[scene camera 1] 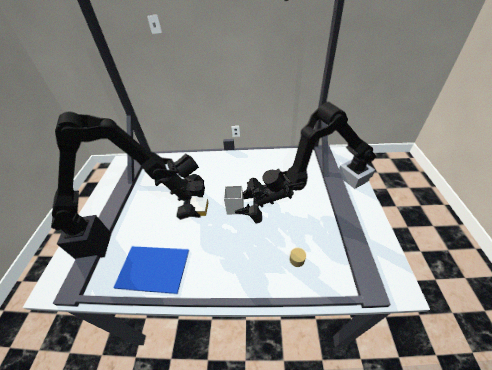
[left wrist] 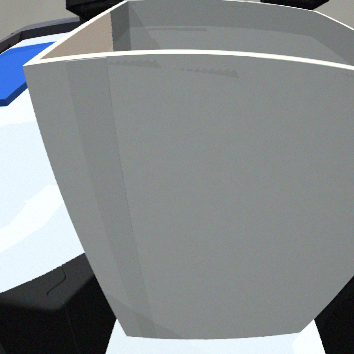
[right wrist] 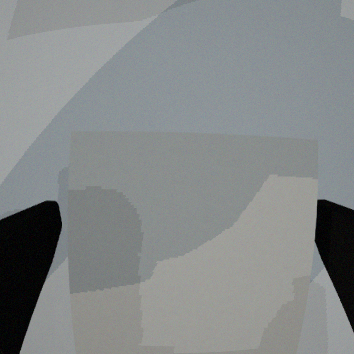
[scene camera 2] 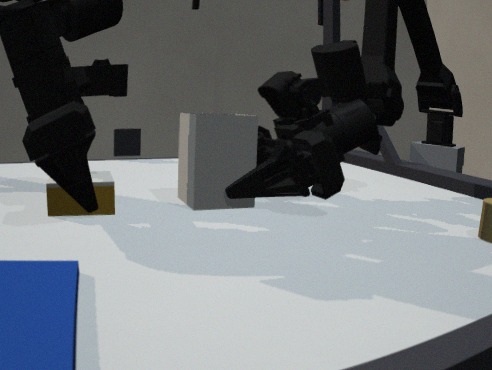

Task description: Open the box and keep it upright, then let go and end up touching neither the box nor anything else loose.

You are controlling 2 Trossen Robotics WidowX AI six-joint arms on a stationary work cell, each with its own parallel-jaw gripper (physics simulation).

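Frame: origin at the left arm's base, x left, y back, z up, level; centimetres.
Seen in the pictures: left gripper, fingertip midpoint: point(scene camera 1: 235, 205) point(left wrist: 216, 247) point(scene camera 2: 216, 188); right gripper, fingertip midpoint: point(scene camera 1: 201, 207) point(right wrist: 188, 214) point(scene camera 2: 90, 197); left arm's base, link origin: point(scene camera 1: 357, 167) point(scene camera 2: 439, 144); right arm's base, link origin: point(scene camera 1: 76, 228).
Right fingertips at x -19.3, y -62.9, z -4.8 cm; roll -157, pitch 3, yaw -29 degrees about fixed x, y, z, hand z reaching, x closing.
Note:
Offsets run from my right fingertips to a thing's top centre.
The grey box body {dy +11.6, dx +6.7, dz +8.3 cm} point(scene camera 1: 233, 203) point(scene camera 2: 223, 162) point(left wrist: 215, 190) stands upright on the table with its top open. My left gripper point(scene camera 1: 242, 202) point(left wrist: 216, 247) is shut on it, with fingers on opposite sides near its base. In scene camera 2 the far finger is hidden behind the box. The lid {dy -1.0, dx -0.5, dz +2.2 cm} point(scene camera 1: 204, 207) point(scene camera 2: 62, 200) point(right wrist: 200, 225), with a pale upper face and yellow sides, lies on the table apart from the box, to its left in both scene views. My right gripper point(right wrist: 188, 214) is open, its fingers on either side of the lid, with a narrow gap showing at the left finger.
A blue mat {dy -23.5, dx +15.1, dz -0.2 cm} point(scene camera 1: 152, 270) point(scene camera 2: 37, 315) point(left wrist: 12, 75) lies at the front left. A yellow cylinder {dy +18.6, dx +36.5, dz +2.5 cm} point(scene camera 1: 297, 257) point(scene camera 2: 486, 221) stands at the front right in scene camera 1. Dark frame rails point(scene camera 1: 220, 301) edge the table, with uprights at the back corners.

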